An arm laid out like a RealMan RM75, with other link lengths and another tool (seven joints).
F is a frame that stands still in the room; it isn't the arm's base.
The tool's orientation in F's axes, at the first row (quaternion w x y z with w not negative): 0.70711, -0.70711, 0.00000, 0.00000
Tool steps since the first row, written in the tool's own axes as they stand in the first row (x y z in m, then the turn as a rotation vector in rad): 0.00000, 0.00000, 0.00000, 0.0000, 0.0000, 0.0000; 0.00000, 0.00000, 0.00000, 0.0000, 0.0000, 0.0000; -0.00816, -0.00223, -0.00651, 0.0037, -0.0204, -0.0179; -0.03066, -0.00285, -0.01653, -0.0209, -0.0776, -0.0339; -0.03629, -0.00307, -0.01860, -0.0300, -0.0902, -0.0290; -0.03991, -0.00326, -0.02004, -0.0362, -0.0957, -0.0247; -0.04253, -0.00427, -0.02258, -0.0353, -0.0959, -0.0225; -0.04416, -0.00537, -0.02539, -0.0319, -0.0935, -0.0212; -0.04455, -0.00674, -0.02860, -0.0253, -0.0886, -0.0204; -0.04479, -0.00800, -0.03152, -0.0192, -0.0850, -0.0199; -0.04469, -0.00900, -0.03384, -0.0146, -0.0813, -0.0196
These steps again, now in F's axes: 0.00000, 0.00000, 0.00000, 0.0000, 0.0000, 0.0000; 0.00000, 0.00000, 0.00000, 0.0000, 0.0000, 0.0000; -0.00816, -0.00651, 0.00223, 0.0037, -0.0179, 0.0204; -0.03066, -0.01653, 0.00285, -0.0209, -0.0339, 0.0776; -0.03629, -0.01860, 0.00307, -0.0300, -0.0290, 0.0902; -0.03991, -0.02004, 0.00326, -0.0362, -0.0247, 0.0957; -0.04253, -0.02258, 0.00427, -0.0353, -0.0225, 0.0959; -0.04416, -0.02539, 0.00537, -0.0319, -0.0212, 0.0935; -0.04455, -0.02860, 0.00674, -0.0253, -0.0204, 0.0886; -0.04479, -0.03152, 0.00800, -0.0192, -0.0199, 0.0850; -0.04469, -0.03384, 0.00900, -0.0146, -0.0196, 0.0813
